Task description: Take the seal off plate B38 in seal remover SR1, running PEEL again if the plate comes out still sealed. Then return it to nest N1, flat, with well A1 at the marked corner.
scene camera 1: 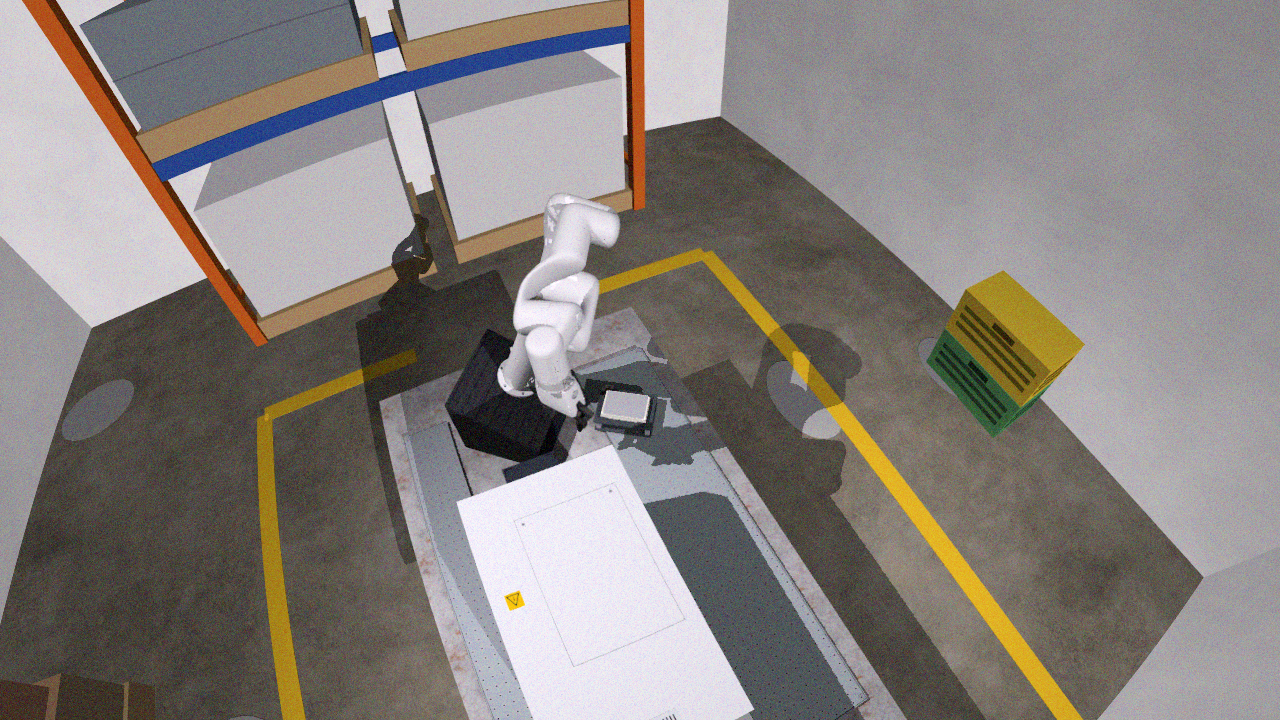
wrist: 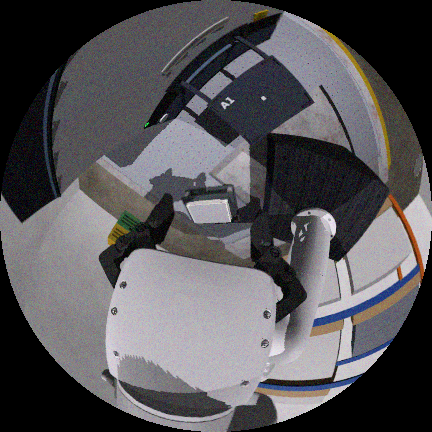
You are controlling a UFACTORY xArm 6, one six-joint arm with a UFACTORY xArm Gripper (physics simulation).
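Where they show: gripper, between the fingertips: [scene camera 1: 566, 419] [wrist: 213, 211]; arm's base, origin of its link: [scene camera 1: 519, 377] [wrist: 313, 226].
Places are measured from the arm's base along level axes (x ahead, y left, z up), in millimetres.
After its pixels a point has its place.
Observation:
A pale-topped plate [scene camera 1: 625, 405] {z -81, x 114, y 272 mm} [wrist: 209, 211] {z -81, x 117, y 264 mm} lies flat in the dark nest [scene camera 1: 628, 429] {z -138, x 157, y 267 mm} [wrist: 223, 191] {z -136, x 125, y 213 mm}. Its label, its well A1 corner and whether a seal covers it cannot be made out. My gripper [scene camera 1: 583, 416] {z 115, x 246, y 100 mm} [wrist: 213, 211] {z 115, x 246, y 100 mm} is open and empty. It is beside the plate on the robot-base side in the scene view, and the plate shows between and beyond its fingers in the wrist view. The seal remover SR1 is the large white-topped housing [scene camera 1: 608, 573] {z 232, x 673, y 102 mm} with a dark grey front [wrist: 115, 75]. Its dark carriage [scene camera 1: 535, 464] {z -18, x 271, y -2 mm} [wrist: 265, 95] {z -18, x 305, y -17 mm}, marked A1, is outside the housing and bears no plate.
The black robot pedestal [scene camera 1: 501, 402] {z 6, x 75, y -60 mm} [wrist: 315, 175] {z -16, x 134, y -37 mm} stands beside the carriage. A storage rack [scene camera 1: 637, 116] [wrist: 410, 235] stands behind the arm. Yellow and green crates [scene camera 1: 1006, 353] [wrist: 123, 229] stand off to the side. A yellow floor line [scene camera 1: 930, 528] runs around the bench.

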